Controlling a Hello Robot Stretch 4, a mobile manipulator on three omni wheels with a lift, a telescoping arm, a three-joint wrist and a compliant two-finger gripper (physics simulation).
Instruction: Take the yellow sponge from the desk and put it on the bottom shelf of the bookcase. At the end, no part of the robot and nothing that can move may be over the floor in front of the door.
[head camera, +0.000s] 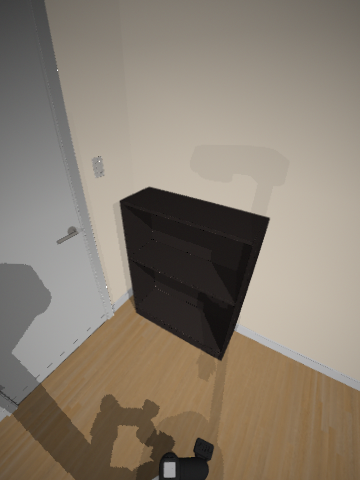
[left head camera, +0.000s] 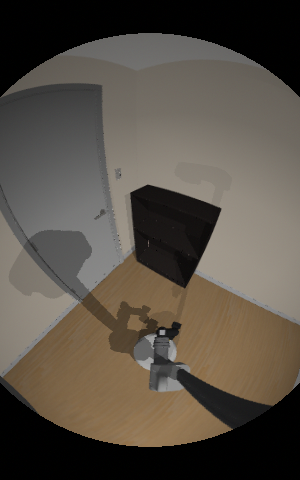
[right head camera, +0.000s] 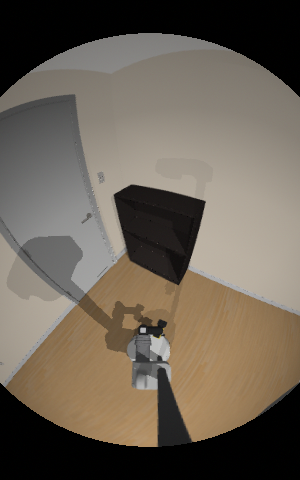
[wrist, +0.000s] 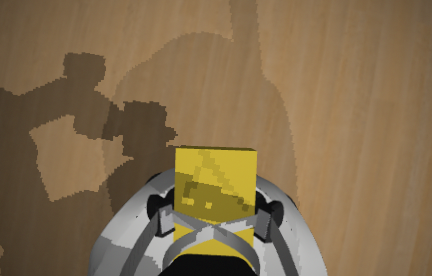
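Where they show: gripper, between the fingertips: (wrist: 216, 204); robot's base, origin of its link: (right head camera: 149, 348).
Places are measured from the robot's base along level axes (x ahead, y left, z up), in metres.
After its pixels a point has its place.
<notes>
The yellow sponge (wrist: 215, 172) {x 0.204, y -0.101, z 0.383 m} is held between the two fingertips of my gripper (wrist: 216, 204) {x 0.171, y -0.088, z 0.336 m} in the wrist view, above the robot's white base. My gripper is shut on it. In the right head view a thin yellow edge shows at the black wrist. The dark bookcase (head camera: 187, 250) (left head camera: 172, 235) {x 1.097, y -0.125, z 0.616 m} (right head camera: 157, 232) {x 1.104, y -0.103, z 0.616 m} stands against the wall ahead, with its open front facing the robot. Its bottom shelf (head camera: 177, 320) {x 1.077, y -0.046, z 0.072 m} (right head camera: 152, 260) {x 1.137, y -0.034, z 0.071 m} is low, near the floor, and I see no object on it. The desk does not show in these views.
The grey door (head camera: 40, 210) {x 0.991, y 0.646, z 1.077 m} (left head camera: 65, 165) {x 0.903, y 0.703, z 1.420 m} (right head camera: 45, 170) {x 0.898, y 0.706, z 1.469 m} is closed, left of the bookcase, with a handle (head camera: 67, 236) {x 1.024, y 0.573, z 0.904 m} on its right side. Wood floor (head camera: 280, 400) {x 0.530, y -0.714, z -0.029 m} lies between the robot and the bookcase. Shadows of the robot fall on floor, door and wall.
</notes>
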